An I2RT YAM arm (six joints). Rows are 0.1 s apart.
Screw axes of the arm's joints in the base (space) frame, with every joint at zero. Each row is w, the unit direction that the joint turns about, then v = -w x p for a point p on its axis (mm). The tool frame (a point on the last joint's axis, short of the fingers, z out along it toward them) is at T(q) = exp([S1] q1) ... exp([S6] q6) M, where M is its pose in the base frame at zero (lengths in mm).
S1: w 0 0 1 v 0.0 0.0 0.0
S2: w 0 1 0 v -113.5 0.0 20.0
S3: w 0 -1 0 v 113.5 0.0 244.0
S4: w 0 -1 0 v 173.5 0.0 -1.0
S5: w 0 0 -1 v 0.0 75.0 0.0
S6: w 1 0 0 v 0.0 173.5 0.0
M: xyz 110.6 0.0 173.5 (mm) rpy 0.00 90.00 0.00 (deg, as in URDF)
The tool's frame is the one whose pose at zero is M.
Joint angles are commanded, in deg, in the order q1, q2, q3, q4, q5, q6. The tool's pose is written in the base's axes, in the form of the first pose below.
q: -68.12 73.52 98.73 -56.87 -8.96 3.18
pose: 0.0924, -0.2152, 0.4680; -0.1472, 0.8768, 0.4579; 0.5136, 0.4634, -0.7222; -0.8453, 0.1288, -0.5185
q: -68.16 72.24 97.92 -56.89 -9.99 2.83
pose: 0.0904, -0.2089, 0.4686; -0.1501, 0.8674, 0.4744; 0.5053, 0.4797, -0.7173; -0.8498, 0.1320, -0.5103
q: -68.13 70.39 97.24 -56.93 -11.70 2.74
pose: 0.0876, -0.1988, 0.4718; -0.1462, 0.8513, 0.5038; 0.4898, 0.5048, -0.7108; -0.8595, 0.1429, -0.4908
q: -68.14 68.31 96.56 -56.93 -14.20 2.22
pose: 0.0845, -0.1871, 0.4755; -0.1468, 0.8259, 0.5443; 0.4668, 0.5430, -0.6980; -0.8721, 0.1516, -0.4653
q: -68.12 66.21 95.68 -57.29 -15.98 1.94
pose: 0.0810, -0.1754, 0.4773; -0.1467, 0.8068, 0.5723; 0.4526, 0.5692, -0.6864; -0.8796, 0.1583, -0.4487
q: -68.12 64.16 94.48 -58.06 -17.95 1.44
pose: 0.0779, -0.1644, 0.4764; -0.1538, 0.7853, 0.5998; 0.4471, 0.5966, -0.6665; -0.8812, 0.1656, -0.4428
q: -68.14 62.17 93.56 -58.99 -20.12 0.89
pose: 0.0746, -0.1531, 0.4760; -0.1607, 0.7605, 0.6291; 0.4398, 0.6258, -0.6442; -0.8836, 0.1731, -0.4350
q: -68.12 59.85 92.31 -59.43 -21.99 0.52
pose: 0.0710, -0.1410, 0.4754; -0.1623, 0.7376, 0.6554; 0.4268, 0.6514, -0.6273; -0.8897, 0.1779, -0.4205
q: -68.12 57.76 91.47 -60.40 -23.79 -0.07
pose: 0.0673, -0.1291, 0.4748; -0.1683, 0.7146, 0.6790; 0.4160, 0.6760, -0.6083; -0.8937, 0.1801, -0.4110
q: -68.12 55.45 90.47 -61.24 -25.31 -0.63
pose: 0.0632, -0.1166, 0.4738; -0.1723, 0.6941, 0.6989; 0.4024, 0.6973, -0.5933; -0.8991, 0.1790, -0.3994
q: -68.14 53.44 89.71 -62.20 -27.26 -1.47
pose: 0.0597, -0.1051, 0.4727; -0.1800, 0.6672, 0.7228; 0.3874, 0.7235, -0.5714; -0.9042, 0.1771, -0.3887
